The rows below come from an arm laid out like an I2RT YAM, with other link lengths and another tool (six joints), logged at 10 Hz.
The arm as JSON. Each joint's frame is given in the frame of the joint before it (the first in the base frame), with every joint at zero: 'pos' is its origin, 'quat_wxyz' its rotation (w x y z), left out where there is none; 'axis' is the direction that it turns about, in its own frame. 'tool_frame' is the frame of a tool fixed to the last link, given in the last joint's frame.
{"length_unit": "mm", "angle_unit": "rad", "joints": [
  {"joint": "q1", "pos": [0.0, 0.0, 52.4], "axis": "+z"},
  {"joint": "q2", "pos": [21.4, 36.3, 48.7], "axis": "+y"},
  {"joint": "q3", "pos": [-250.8, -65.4, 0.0], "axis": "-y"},
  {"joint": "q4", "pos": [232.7, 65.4, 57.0], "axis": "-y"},
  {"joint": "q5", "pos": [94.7, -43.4, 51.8], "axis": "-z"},
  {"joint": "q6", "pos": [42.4, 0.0, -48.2], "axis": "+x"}
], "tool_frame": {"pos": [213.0, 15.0, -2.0], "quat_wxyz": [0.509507, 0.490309, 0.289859, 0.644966]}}
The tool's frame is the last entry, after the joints.
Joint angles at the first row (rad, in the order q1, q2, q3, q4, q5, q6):
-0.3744 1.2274 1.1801 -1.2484 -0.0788 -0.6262
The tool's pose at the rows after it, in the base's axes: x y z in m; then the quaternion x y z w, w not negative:
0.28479, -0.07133, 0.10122, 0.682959, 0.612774, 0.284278, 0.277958
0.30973, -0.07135, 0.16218, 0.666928, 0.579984, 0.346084, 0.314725
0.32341, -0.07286, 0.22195, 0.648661, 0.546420, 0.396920, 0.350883
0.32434, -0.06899, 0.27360, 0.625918, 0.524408, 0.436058, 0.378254
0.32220, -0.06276, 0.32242, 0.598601, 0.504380, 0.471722, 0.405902
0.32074, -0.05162, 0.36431, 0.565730, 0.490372, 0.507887, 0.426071
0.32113, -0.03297, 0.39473, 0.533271, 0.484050, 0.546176, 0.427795
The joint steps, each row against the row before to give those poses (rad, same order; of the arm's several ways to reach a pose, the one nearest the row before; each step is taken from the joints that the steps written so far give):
-0.0366 -0.0019 0.1614 -0.0362 -0.0969 0.0053
-0.0523 -0.0019 0.1621 -0.0347 -0.1060 0.0085
-0.0561 -0.0019 0.1525 -0.0328 -0.0946 0.0171
-0.0492 -0.0035 0.1405 -0.0489 -0.0839 0.0042
-0.0446 -0.0041 0.1274 -0.0328 -0.0802 0.0103
-0.0320 -0.0050 0.0919 -0.0030 -0.0843 0.0134
-0.0054 -0.0050 0.0462 0.0202 -0.0850 0.0217

